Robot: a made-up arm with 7 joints. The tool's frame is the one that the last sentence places. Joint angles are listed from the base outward.
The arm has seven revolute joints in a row. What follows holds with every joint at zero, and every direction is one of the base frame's. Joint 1 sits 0.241 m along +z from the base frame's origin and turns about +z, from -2.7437 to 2.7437 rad. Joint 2 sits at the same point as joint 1 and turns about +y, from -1.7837 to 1.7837 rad. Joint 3 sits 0.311 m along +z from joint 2 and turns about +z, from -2.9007 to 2.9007 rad. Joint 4 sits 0.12 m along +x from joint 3 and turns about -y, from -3.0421 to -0.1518 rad. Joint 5 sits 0.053 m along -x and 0.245 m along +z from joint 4 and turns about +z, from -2.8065 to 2.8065 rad. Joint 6 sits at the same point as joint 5 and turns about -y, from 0.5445 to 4.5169 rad. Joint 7 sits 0.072 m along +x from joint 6 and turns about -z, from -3.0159 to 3.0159 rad. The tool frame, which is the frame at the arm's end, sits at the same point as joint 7; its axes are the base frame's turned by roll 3.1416, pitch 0 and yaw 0 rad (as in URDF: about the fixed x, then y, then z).
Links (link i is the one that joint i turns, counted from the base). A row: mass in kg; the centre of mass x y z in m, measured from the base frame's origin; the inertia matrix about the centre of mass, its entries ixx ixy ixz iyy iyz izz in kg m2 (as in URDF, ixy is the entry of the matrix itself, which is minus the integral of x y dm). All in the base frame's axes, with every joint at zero. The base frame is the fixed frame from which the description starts. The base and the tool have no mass.
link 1: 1.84; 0.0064 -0.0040 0.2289; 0.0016 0 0 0.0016 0 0.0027
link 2: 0.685; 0.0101 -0.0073 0.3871; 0.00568 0 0 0.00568 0 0.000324
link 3: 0.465; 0.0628 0.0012 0.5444; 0.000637 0 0 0.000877 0 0.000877
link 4: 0.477; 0.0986 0.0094 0.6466; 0.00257 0 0.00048 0.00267 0 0.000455
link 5: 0.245; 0.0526 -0.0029 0.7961; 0.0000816 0 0 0.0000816 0 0.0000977
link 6: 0.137; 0.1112 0.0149 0.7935; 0.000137 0 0 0.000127 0 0.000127
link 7: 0.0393; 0.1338 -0.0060 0.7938; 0.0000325 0 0 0.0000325 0 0.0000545
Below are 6 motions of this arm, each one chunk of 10 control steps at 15 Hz.
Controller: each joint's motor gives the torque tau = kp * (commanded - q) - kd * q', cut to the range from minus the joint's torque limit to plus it. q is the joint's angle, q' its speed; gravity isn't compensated. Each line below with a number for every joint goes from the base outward.
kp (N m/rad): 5.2 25 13 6.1 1.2 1.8 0.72
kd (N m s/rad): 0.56 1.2 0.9 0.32 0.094 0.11 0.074
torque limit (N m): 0.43 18 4.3 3.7 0.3 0.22 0.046
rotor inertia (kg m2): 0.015 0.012 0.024 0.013 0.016 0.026 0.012
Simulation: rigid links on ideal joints. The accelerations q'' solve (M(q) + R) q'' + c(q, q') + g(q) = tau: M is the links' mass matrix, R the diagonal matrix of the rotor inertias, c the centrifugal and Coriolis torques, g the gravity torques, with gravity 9.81 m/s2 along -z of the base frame. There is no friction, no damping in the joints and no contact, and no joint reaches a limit. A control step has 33 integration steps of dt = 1/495 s. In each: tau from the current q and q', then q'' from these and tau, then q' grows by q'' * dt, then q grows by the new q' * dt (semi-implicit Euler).
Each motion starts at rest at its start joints. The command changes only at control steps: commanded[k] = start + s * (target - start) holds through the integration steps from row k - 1 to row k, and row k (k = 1, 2, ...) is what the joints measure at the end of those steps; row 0 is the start. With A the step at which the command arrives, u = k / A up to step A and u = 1 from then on. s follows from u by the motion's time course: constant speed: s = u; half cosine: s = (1 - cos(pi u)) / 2; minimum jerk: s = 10 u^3 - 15 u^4 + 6 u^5; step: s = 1 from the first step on.
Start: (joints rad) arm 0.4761 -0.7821 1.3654 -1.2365 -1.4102 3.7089 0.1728
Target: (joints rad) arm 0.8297 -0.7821 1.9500 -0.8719 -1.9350 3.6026 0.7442
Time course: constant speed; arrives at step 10
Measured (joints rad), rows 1 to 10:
1: 0.4671 -0.8079 1.3954 -1.2559 -1.4220 3.7099 0.1797
2: 0.4459 -0.8628 1.4825 -1.2800 -1.4598 3.7086 0.2007
3: 0.4196 -0.9283 1.6024 -1.2762 -1.5220 3.6995 0.2379
4: 0.3994 -0.9916 1.7224 -1.2499 -1.5977 3.6805 0.2905
5: 0.3945 -1.0397 1.8231 -1.2213 -1.6751 3.6537 0.3554
6: 0.4065 -1.0645 1.8989 -1.1997 -1.7458 3.6239 0.4272
7: 0.4321 -1.0662 1.9529 -1.1782 -1.8066 3.5969 0.5004
8: 0.4667 -1.0517 1.9921 -1.1463 -1.8579 3.5769 0.5713
9: 0.5075 -1.0301 2.0248 -1.1013 -1.9020 3.5655 0.6377
10: 0.5535 -1.0096 2.0579 -1.0496 -1.9424 3.5616 0.6992

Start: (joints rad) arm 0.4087 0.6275 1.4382 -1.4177 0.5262 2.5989 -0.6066
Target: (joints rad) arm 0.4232 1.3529 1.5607 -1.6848 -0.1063 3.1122 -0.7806
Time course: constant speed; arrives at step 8
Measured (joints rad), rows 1 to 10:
1: 0.4198 0.6939 1.4585 -1.4509 0.5125 2.6100 -0.6092
2: 0.4446 0.8345 1.4563 -1.5296 0.4742 2.6420 -0.6176
3: 0.4665 1.0034 1.4094 -1.6106 0.4173 2.6946 -0.6327
4: 0.4759 1.1719 1.3375 -1.6614 0.3530 2.7636 -0.6538
5: 0.4694 1.3220 1.2715 -1.6809 0.2899 2.8429 -0.6791
6: 0.4487 1.4432 1.2331 -1.6865 0.2304 2.9261 -0.7065
7: 0.4197 1.5342 1.2288 -1.6917 0.1706 3.0077 -0.7339
8: 0.3903 1.6032 1.2560 -1.6983 0.1041 3.0844 -0.7601
9: 0.3731 1.6273 1.2765 -1.7004 0.0385 3.1457 -0.7818
10: 0.3685 1.6108 1.2905 -1.6931 -0.0103 3.1798 -0.7958

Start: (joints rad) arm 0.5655 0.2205 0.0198 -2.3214 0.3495 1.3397 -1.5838
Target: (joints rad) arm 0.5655 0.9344 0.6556 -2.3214 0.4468 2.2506 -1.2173
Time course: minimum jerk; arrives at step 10
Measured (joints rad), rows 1 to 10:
1: 0.5643 0.2545 0.0219 -2.3471 0.3499 1.3420 -1.5836
2: 0.5571 0.3388 0.0357 -2.4010 0.3512 1.3528 -1.5810
3: 0.5404 0.4542 0.0732 -2.4452 0.3545 1.3850 -1.5712
4: 0.5174 0.5874 0.1394 -2.4530 0.3621 1.4487 -1.5490
5: 0.4936 0.7316 0.2301 -2.4215 0.3755 1.5503 -1.5117
6: 0.4753 0.8793 0.3310 -2.3692 0.3950 1.6918 -1.4590
7: 0.4715 1.0157 0.4225 -2.3233 0.4187 1.8736 -1.3925
8: 0.4887 1.1204 0.4892 -2.3026 0.4432 2.0826 -1.3202
9: 0.5248 1.1780 0.5278 -2.3085 0.4650 2.2765 -1.2536
10: 0.5709 1.1877 0.5443 -2.3279 0.4816 2.4290 -1.2024

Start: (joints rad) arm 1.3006 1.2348 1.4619 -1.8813 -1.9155 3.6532 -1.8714
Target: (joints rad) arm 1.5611 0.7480 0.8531 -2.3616 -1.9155 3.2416 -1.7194
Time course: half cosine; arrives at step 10
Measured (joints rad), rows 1 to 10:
1: 1.3048 1.2781 1.4380 -1.8970 -1.9177 3.6518 -1.8712
2: 1.3148 1.3392 1.3422 -1.9293 -1.9237 3.6452 -1.8693
3: 1.3312 1.3644 1.1931 -1.9708 -1.9330 3.6260 -1.8633
4: 1.3540 1.3432 1.0431 -2.0332 -1.9452 3.5869 -1.8515
5: 1.3785 1.2799 0.9295 -2.1198 -1.9585 3.5241 -1.8334
6: 1.4020 1.1846 0.8599 -2.2124 -1.9699 3.4410 -1.8102
7: 1.4264 1.0756 0.8211 -2.2891 -1.9758 3.3474 -1.7838
8: 1.4547 0.9774 0.7962 -2.3424 -1.9741 3.2567 -1.7572
9: 1.4878 0.9109 0.7771 -2.3770 -1.9657 3.1820 -1.7334
10: 1.5216 0.8857 0.7657 -2.3973 -1.9542 3.1322 -1.7149

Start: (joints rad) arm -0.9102 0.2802 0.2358 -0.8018 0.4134 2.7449 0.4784
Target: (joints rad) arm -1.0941 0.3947 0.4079 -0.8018 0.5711 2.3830 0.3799
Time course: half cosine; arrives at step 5
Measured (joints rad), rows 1 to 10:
1: -0.9128 0.3058 0.2452 -0.8077 0.4158 2.7441 0.4773
2: -0.9256 0.3689 0.2743 -0.8392 0.4278 2.7282 0.4719
3: -0.9500 0.4553 0.3184 -0.8992 0.4565 2.6819 0.4587
4: -0.9792 0.5505 0.3582 -0.9787 0.5041 2.5960 0.4373
5: -1.0053 0.6360 0.3739 -1.0651 0.5635 2.4742 0.4114
6: -1.0264 0.6972 0.3653 -1.1417 0.6218 2.3465 0.3870
7: -1.0472 0.7285 0.3504 -1.1906 0.6668 2.2368 0.3686
8: -1.0702 0.7313 0.3413 -1.2008 0.6911 2.1478 0.3581
9: -1.0942 0.7111 0.3397 -1.1748 0.6931 2.0808 0.3550
10: -1.1169 0.6764 0.3434 -1.1249 0.6764 2.0384 0.3576

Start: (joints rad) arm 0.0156 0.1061 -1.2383 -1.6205 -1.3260 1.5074 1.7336
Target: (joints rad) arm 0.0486 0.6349 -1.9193 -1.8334 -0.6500 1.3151 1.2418
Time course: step
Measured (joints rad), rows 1 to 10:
1: 0.0513 0.3751 -1.5410 -1.6833 -1.2746 1.5006 1.7246
2: 0.0255 0.7297 -1.7831 -1.9391 -1.1410 1.4645 1.7002
3: 0.0106 0.8616 -1.7741 -2.1333 -0.9447 1.3944 1.6602
4: 0.0125 0.8482 -1.6962 -2.1927 -0.7400 1.3188 1.6047
5: 0.0252 0.8038 -1.6687 -2.1543 -0.5806 1.2612 1.5339
6: 0.0449 0.7725 -1.6986 -2.0701 -0.4919 1.2317 1.4474
7: 0.0633 0.7542 -1.7466 -1.9905 -0.4738 1.2311 1.3504
8: 0.0763 0.7431 -1.7844 -1.9484 -0.5084 1.2523 1.2628
9: 0.0819 0.7379 -1.8022 -1.9497 -0.5701 1.2839 1.1929
10: 0.0786 0.7384 -1.8013 -1.9790 -0.6346 1.3144 1.1408

